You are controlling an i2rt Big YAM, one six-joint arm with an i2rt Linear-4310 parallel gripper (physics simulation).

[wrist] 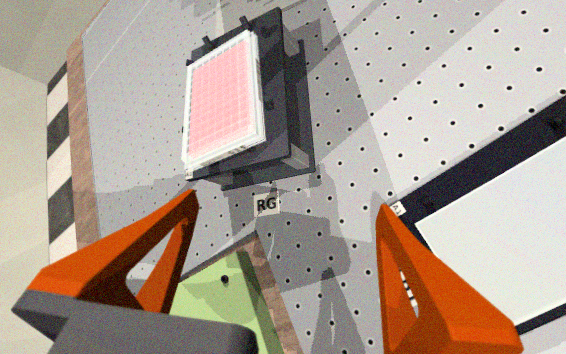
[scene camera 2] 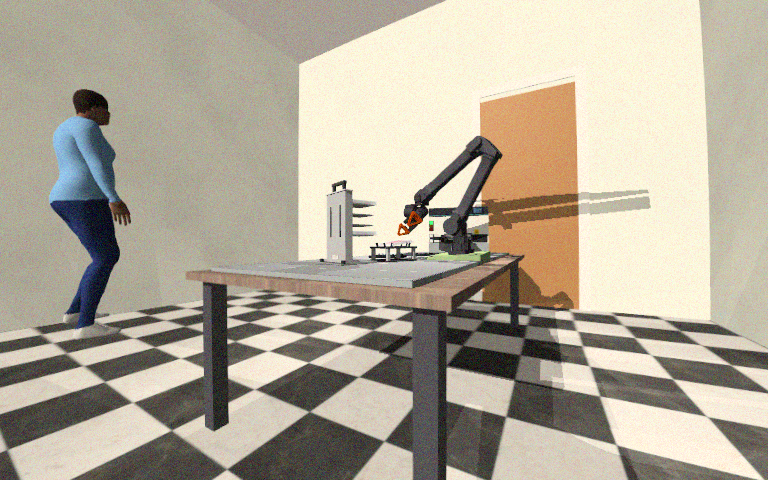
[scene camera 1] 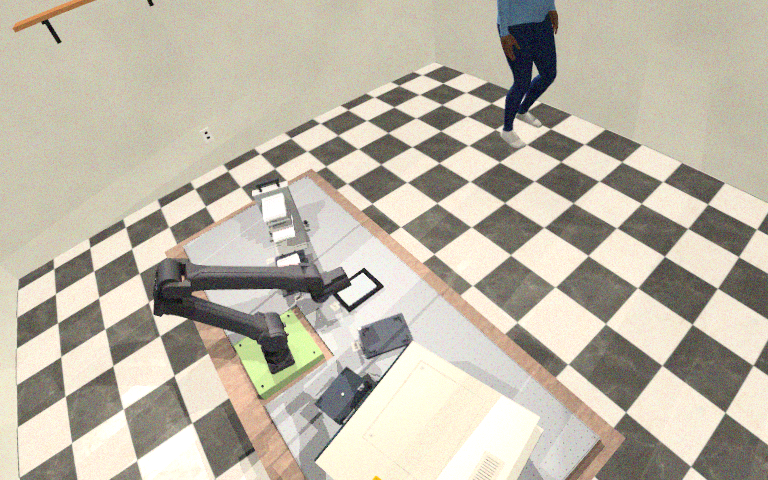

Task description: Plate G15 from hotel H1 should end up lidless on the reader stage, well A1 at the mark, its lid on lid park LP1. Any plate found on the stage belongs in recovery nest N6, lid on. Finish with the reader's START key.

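Places are measured from the arm's base along level axes (x ahead, y left, z up), in metres.
Pixels of known places: gripper, fingertip midpoint: [wrist: 285, 205] [scene camera 2: 402, 230]; arm's base, origin of the base link: [scene camera 2: 461, 253] [scene camera 1: 278, 355].
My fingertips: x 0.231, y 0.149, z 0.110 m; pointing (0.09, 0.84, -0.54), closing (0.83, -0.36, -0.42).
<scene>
For each thing: its middle in the pictures, then the offset to it from my fingertips. "*": a spot on its surface instead.
- pink-welled plate, body centre: [wrist: 220, 97] [scene camera 1: 290, 267] [scene camera 2: 395, 242] 0.062 m back, 0.146 m left, 0.059 m down
- Lid park LP1, surface spot: [scene camera 1: 376, 286] * 0.186 m ahead, 0.081 m right, 0.114 m down
- Nest N6, body centre: [scene camera 1: 384, 334] 0.116 m ahead, 0.268 m right, 0.125 m down
- reader stage, surface spot: [scene camera 1: 333, 397] * 0.122 m back, 0.416 m right, 0.031 m down
- Hotel H1, body centre: [scene camera 2: 348, 223] [scene camera 1: 279, 214] 0.006 m back, 0.373 m left, 0.015 m up
- big cream reader, body centre: [scene camera 1: 429, 456] [scene camera 2: 458, 231] 0.022 m ahead, 0.701 m right, 0.014 m up
A pink-welled plate [wrist: 225, 97] [scene camera 2: 394, 242] sits on the dark raised stand [wrist: 278, 75] labelled RG; its name is unreadable and I cannot tell whether it is lidded. My gripper [wrist: 285, 205] [scene camera 2: 408, 224] is open and empty, tilted above the table near this stand; the arm hides it in scene camera 1. Lid park LP1 [scene camera 1: 376, 285] [wrist: 450, 186] is a black frame around a pale panel. Nest N6 [scene camera 1: 385, 335] holds no visible plate. The reader stage [scene camera 1: 333, 397] sticks out of the reader and shows no plate. Hotel H1 [scene camera 2: 339, 226] holds several plates, labels unreadable.
The big cream reader [scene camera 1: 436, 413] covers the near end of the table, beside the stage and N6. The arm's green base [scene camera 1: 305, 345] [wrist: 210, 295] is at the table's edge, close to the RG stand. A person [scene camera 1: 529, 62] [scene camera 2: 84, 209] stands away from the table.
</scene>
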